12 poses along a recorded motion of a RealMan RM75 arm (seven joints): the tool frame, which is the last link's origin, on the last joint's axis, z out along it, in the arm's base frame.
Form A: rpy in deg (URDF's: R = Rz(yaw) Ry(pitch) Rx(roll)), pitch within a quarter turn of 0, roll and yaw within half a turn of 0; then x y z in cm.
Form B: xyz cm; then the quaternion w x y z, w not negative. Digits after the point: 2 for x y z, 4 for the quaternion.
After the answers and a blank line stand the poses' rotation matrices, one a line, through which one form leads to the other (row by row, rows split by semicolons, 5 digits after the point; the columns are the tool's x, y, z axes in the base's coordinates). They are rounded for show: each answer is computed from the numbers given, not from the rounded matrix.
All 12 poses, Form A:
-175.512 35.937 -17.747 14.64 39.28 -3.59
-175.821 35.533 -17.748 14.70 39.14 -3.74
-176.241 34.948 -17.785 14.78 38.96 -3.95
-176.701 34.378 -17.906 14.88 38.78 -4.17
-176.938 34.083 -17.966 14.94 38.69 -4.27
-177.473 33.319 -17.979 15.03 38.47 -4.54
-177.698 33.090 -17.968 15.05 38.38 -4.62
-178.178 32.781 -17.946 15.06 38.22 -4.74
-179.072 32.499 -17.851 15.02 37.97 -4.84
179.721 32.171 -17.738 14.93 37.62 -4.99
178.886 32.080 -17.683 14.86 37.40 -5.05
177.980 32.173 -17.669 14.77 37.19 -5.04
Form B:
14.64 39.28 -3.59 0.0843 -0.9373 0.1586 0.2988
14.70 39.14 -3.74 0.0813 -0.9386 0.1578 0.2959
14.78 38.96 -3.95 0.0773 -0.9404 0.1571 0.2917
14.88 38.78 -4.17 0.0731 -0.9420 0.1570 0.2875
14.94 38.69 -4.27 0.0710 -0.9428 0.1570 0.2854
15.03 38.47 -4.54 0.0656 -0.9450 0.1559 0.2798
15.05 38.38 -4.62 0.0635 -0.9458 0.1553 0.2782
15.06 38.22 -4.74 0.0591 -0.9468 0.1540 0.2763
15.02 37.97 -4.84 0.0511 -0.9480 0.1512 0.2752
14.93 37.62 -4.99 0.0404 -0.9495 0.1475 0.2741
14.86 37.40 -5.05 0.0332 -0.9500 0.1451 0.2744
14.77 37.19 -5.04 0.0258 -0.9500 0.1427 0.2764

0.77113 -0.34762 -0.53340; -0.24680 -0.93549 0.25287; -0.58690 -0.06336 -0.80718
0.77505 -0.34436 -0.52983; -0.24807 -0.93696 0.24609; -0.58117 -0.05930 -0.81162
0.78050 -0.34055 -0.52426; -0.25037 -0.93869 0.23702; -0.57283 -0.05374 -0.81791
0.78535 -0.33787 -0.51872; -0.25375 -0.93999 0.22808; -0.56465 -0.04749 -0.82396
0.78784 -0.33649 -0.51583; -0.25547 -0.94065 0.22342; -0.56039 -0.04424 -0.82704
0.79482 -0.33140 -0.50836; -0.25793 -0.94277 0.21132; -0.54930 -0.03684 -0.83481
0.79695 -0.32910 -0.50652; -0.25845 -0.94370 0.20649; -0.54596 -0.03365 -0.83714
0.79984 -0.32434 -0.50503; -0.25905 -0.94556 0.19699; -0.54143 -0.02673 -0.84032
0.80280 -0.31479 -0.50639; -0.25854 -0.94906 0.18010; -0.53728 -0.01366 -0.84329
0.80622 -0.30219 -0.50861; -0.25789 -0.95324 0.15758; -0.53245 0.00412 -0.84645
0.80727 -0.29386 -0.51182; -0.25737 -0.95571 0.14277; -0.53110 0.01647 -0.84715
0.80651 -0.28545 -0.51774; -0.25691 -0.95793 0.12793; -0.53248 0.02984 -0.84592

